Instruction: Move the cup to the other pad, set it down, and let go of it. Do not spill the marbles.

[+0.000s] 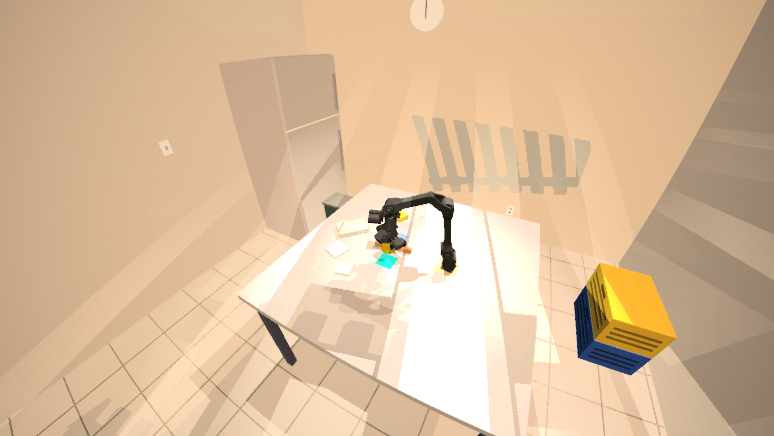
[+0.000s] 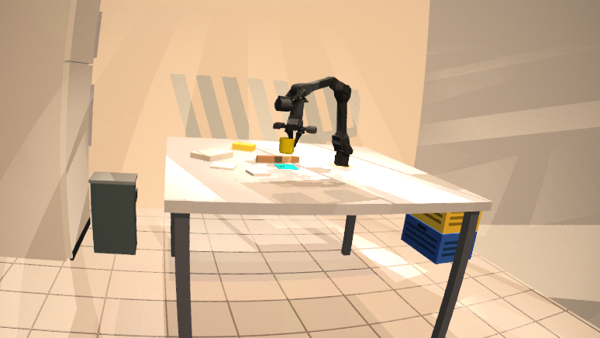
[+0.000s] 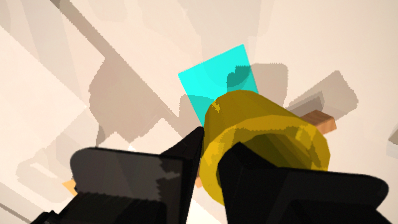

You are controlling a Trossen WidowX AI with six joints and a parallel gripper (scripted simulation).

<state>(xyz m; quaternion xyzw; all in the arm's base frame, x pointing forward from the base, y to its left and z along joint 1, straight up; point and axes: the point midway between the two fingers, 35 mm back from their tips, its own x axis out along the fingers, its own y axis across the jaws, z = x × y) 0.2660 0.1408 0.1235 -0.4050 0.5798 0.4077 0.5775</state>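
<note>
My gripper tip is 5 cm short of the wooden block, 9 cm to the left of it and 9 cm above it. The rest, counted from my gripper tip: yellow block (21 cm ahead, 37 cm to the right, 8 cm below); then yellow cup (2 cm ahead, 1 cm to the right).
</note>
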